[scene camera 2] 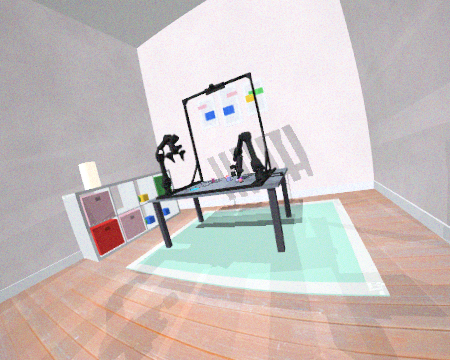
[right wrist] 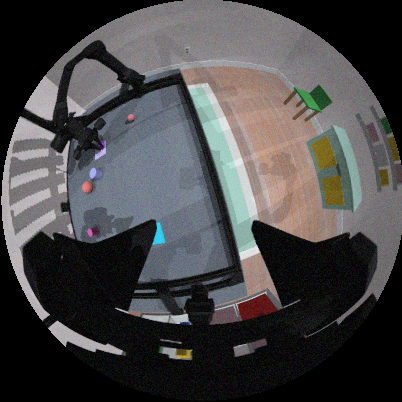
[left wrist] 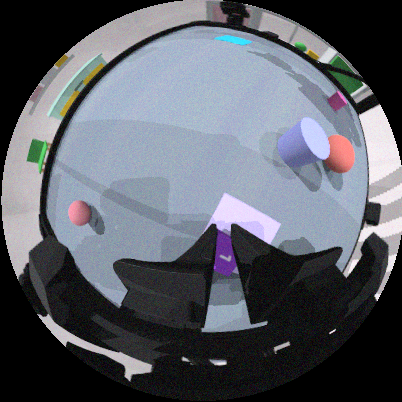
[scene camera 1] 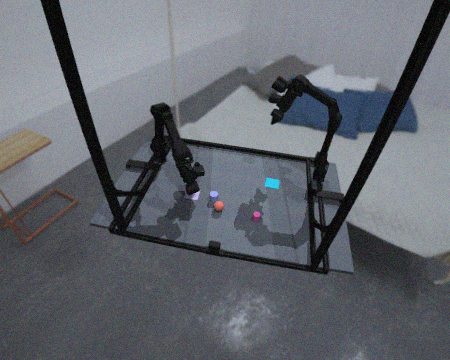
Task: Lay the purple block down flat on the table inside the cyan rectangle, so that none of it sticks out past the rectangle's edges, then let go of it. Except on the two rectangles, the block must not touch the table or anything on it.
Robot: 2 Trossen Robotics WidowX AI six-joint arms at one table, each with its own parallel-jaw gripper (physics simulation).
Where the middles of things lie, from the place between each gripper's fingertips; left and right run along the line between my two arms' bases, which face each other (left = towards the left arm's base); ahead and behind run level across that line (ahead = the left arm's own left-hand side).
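The lavender cylinder (left wrist: 305, 142) is 36 cm behind my right hand, 26 cm to the left of it and 26 cm below it. Counting from that same right hand, I find the orange-red ball (left wrist: 340, 159) 43 cm behind, 23 cm to the left and 26 cm below, while the pale lilac rectangle (left wrist: 229, 210) sits 35 cm behind, 38 cm to the left and 28 cm below.
For my left hand, the pale lilac rectangle is 2 cm behind it, 1 cm to the left of it and 1 cm below it. The lavender cylinder is 4 cm behind my left hand, 11 cm to the right of it and 1 cm above it, and the orange-red ball is 10 cm behind that hand, 14 cm to the right and 1 cm above.
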